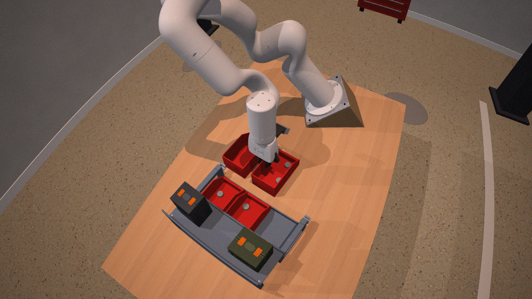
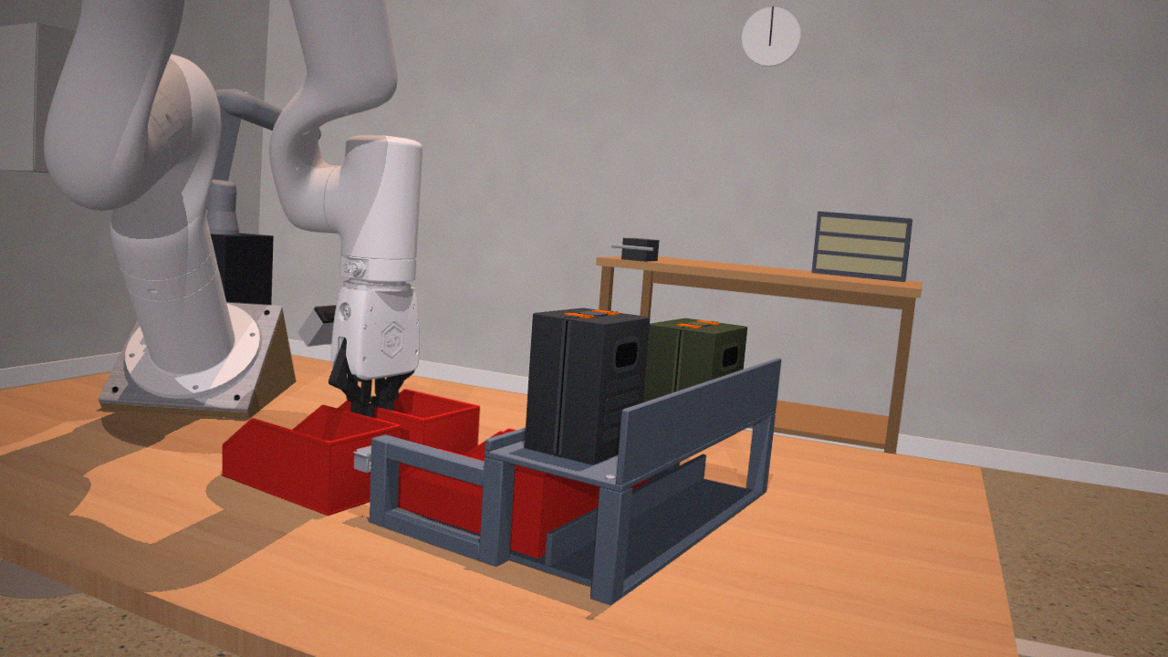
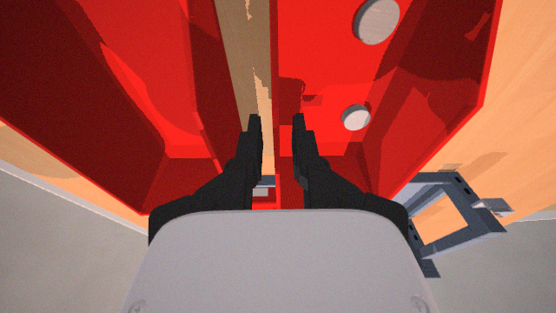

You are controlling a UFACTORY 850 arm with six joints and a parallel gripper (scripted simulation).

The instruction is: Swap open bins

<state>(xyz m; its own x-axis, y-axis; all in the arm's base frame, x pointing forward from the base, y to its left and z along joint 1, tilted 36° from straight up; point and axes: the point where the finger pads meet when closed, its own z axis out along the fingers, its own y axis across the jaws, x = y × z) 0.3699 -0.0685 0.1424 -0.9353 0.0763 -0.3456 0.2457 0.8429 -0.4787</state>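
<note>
Right now the shelf front lip is 14 cm ahead of my hand, 3 cm to the left of it and 5 cm below it. From my hand the other things lie so: grey back panel (39 cm ahead, 3 cm to the right, 7 cm above); black case (29 cm ahead, 13 cm to the right, 10 cm above); green case (35 cm ahead, 10 cm to the left, 9 cm above).
</note>
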